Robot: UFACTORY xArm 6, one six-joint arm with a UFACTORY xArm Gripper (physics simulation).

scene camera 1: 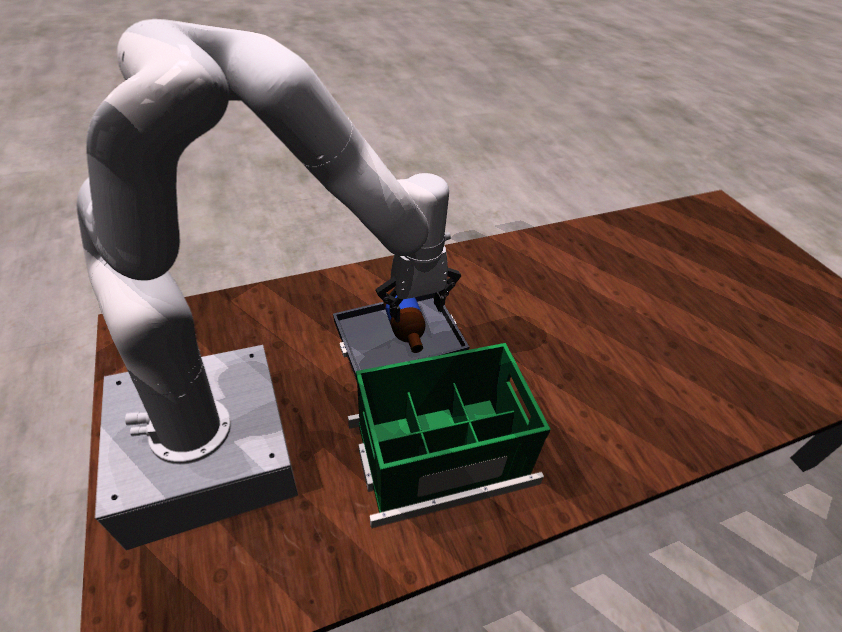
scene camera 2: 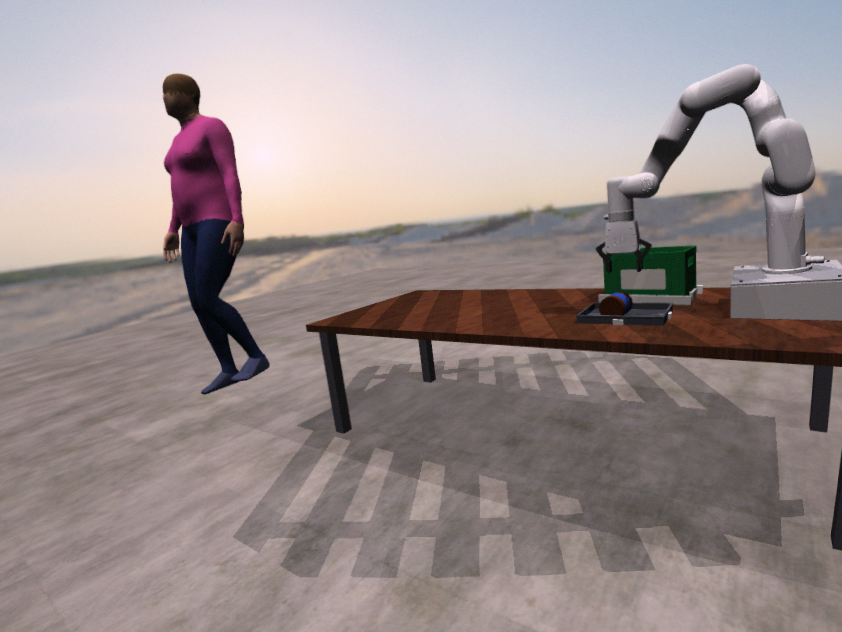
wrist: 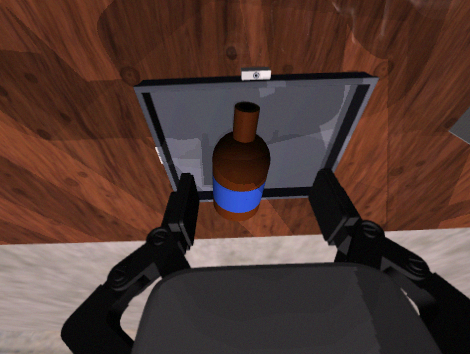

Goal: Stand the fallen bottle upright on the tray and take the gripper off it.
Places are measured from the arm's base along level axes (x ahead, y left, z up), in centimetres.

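Where they show: gripper, fingertip midpoint: (scene camera 1: 417,312) (scene camera 2: 624,271) (wrist: 254,184); arm's base, origin of the base link: (scene camera 1: 190,430) (scene camera 2: 786,269).
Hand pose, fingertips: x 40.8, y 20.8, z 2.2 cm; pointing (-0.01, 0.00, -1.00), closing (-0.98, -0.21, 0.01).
Things, the pixels of their centre, and the offset from my fingertips. "*": a spot on its surface instead.
- brown bottle with a blue band, body centre: (wrist: 240,164) (scene camera 1: 407,322) (scene camera 2: 619,303) dy +5.9, dx -0.8, dz -9.2 cm
- shallow dark grey tray, surface spot: (wrist: 300,125) (scene camera 2: 649,313) * dy +0.9, dx -8.1, dz -12.9 cm
- green crate with dividers, body centre: (scene camera 1: 445,428) (scene camera 2: 650,274) dy -24.2, dx +1.5, dz -4.6 cm
A brown bottle with a blue band (scene camera 1: 408,325) (scene camera 2: 614,304) (wrist: 241,162) lies on its side in the shallow dark grey tray (scene camera 1: 367,343) (scene camera 2: 649,314) (wrist: 300,125). Its neck points towards the green crate in scene camera 1. My gripper (scene camera 1: 417,310) (scene camera 2: 624,269) (wrist: 254,184) is open and empty. It points down, and its fingertips hang above the bottle with a gap in scene camera 2. In the wrist view the bottle shows between the two fingers' lines, nearer the left finger. The gripper hides part of the bottle's base end in scene camera 1.
A green crate with dividers (scene camera 1: 401,484) (scene camera 2: 683,272) stands close beside the tray, with pale rails (scene camera 1: 462,500) along its foot. The robot's base block (scene camera 1: 197,517) (scene camera 2: 782,299) is on the other side of the tray. A person in a pink top (scene camera 2: 204,170) is beyond the table.
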